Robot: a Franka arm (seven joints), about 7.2 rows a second.
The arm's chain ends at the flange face. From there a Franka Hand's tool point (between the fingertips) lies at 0.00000 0.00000 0.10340 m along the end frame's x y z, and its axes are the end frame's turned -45 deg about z.
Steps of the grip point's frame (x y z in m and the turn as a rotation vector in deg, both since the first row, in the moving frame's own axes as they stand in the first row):
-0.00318, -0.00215, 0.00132, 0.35, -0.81, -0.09
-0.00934, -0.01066, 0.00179, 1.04, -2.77, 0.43
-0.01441, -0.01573, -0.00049, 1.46, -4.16, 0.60
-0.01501, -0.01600, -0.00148, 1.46, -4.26, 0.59
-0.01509, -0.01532, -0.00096, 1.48, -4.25, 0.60
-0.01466, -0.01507, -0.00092, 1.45, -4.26, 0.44
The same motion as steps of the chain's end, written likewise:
-0.00229, 0.00014, 0.00133, -0.33, -0.82, -0.09
-0.00927, -0.00312, 0.00193, -1.22, -2.69, 0.43
-0.01413, -0.00434, -0.00018, -1.91, -3.97, 0.60
-0.01462, -0.00423, -0.00116, -1.98, -4.04, 0.59
-0.01418, -0.00366, -0.00064, -1.96, -4.05, 0.60
-0.01373, -0.00384, -0.00060, -1.99, -4.04, 0.44

